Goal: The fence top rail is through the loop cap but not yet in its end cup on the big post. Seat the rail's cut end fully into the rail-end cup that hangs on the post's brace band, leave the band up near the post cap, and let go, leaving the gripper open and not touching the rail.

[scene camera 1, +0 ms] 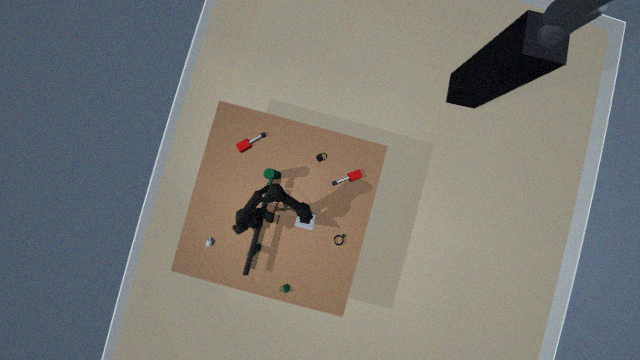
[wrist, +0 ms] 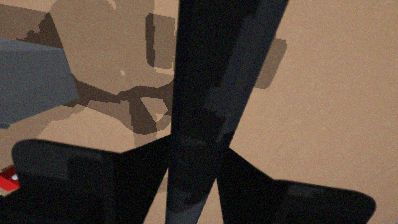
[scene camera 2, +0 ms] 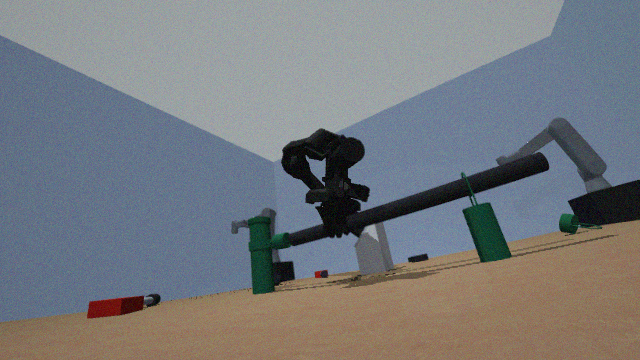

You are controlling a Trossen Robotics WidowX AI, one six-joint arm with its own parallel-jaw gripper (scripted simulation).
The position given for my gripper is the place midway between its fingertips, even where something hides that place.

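Observation:
My gripper (scene camera 2: 335, 237) is in sight, and the wrist view (wrist: 196, 141) has it too. There is a black top rail (scene camera 2: 457, 189), which I can also find in the wrist view (wrist: 218, 58). I see a green post (scene camera 2: 261, 260) as well, and with it a green line post (scene camera 2: 489, 240).

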